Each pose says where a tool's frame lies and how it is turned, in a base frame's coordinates. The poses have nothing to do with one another.
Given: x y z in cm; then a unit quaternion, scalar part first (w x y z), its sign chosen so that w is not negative.
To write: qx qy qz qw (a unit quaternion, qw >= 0); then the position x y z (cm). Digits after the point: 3 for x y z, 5 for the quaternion.
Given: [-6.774 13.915 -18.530 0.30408 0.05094 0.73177 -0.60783]
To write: [0.05094 0.73177 -0.60783 0.30408 -6.774 13.915 -18.530]
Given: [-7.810 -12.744 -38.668 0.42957 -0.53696 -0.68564 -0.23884]
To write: [-0.53696 -0.68564 -0.23884 0.42957 -7.810 -12.744 -38.668]
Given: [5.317 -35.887 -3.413 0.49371 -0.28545 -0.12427 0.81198]
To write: [-0.28545 -0.12427 0.81198 0.49371 5.317 -35.887 -3.413]
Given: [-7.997 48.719 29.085 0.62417 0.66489 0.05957 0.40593]
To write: [0.66489 0.05957 0.40593 0.62417 -7.997 48.719 29.085]
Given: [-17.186 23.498 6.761 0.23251 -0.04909 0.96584 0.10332]
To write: [-0.04909 0.96584 0.10332 0.23251 -17.186 23.498 6.761]
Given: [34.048 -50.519 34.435 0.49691 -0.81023 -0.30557 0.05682]
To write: [-0.81023 -0.30557 0.05682 0.49691 34.048 -50.519 34.435]
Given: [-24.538 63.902 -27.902 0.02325 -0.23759 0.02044 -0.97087]
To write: [-0.23759 0.02044 -0.97087 0.02325 -24.538 63.902 -27.902]
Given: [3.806 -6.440 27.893 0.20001 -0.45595 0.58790 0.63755]
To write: [-0.45595 0.58790 0.63755 0.20001 3.806 -6.440 27.893]
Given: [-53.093 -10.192 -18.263 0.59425 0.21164 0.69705 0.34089]
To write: [0.21164 0.69705 0.34089 0.59425 -53.093 -10.192 -18.263]
